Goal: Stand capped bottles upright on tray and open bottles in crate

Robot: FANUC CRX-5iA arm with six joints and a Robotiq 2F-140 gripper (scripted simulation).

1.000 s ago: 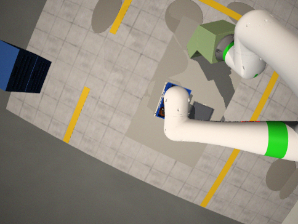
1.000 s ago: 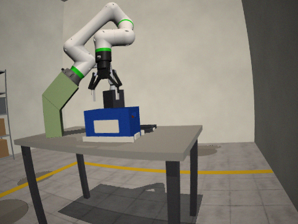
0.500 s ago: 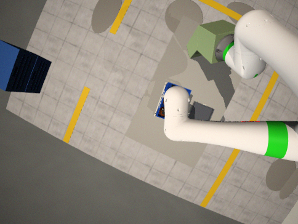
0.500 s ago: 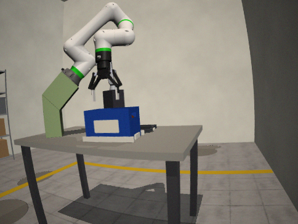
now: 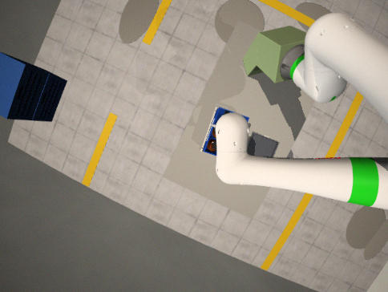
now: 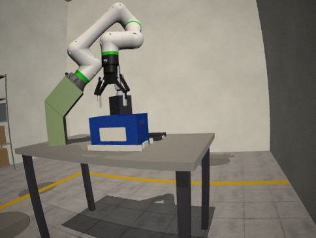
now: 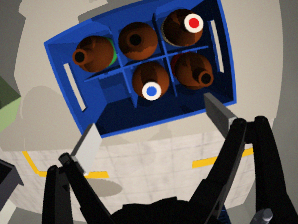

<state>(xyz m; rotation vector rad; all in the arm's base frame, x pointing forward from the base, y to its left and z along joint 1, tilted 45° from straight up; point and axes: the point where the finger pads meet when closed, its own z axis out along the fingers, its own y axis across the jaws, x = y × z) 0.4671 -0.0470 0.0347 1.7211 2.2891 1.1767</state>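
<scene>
Now: hand 20 mm to the right of the bottle and 150 mm above it. From my hand the other things lie so: crate (20 mm behind, 50 mm to the left, 150 mm below); tray (100 mm behind, 330 mm to the left, 220 mm below).
</scene>
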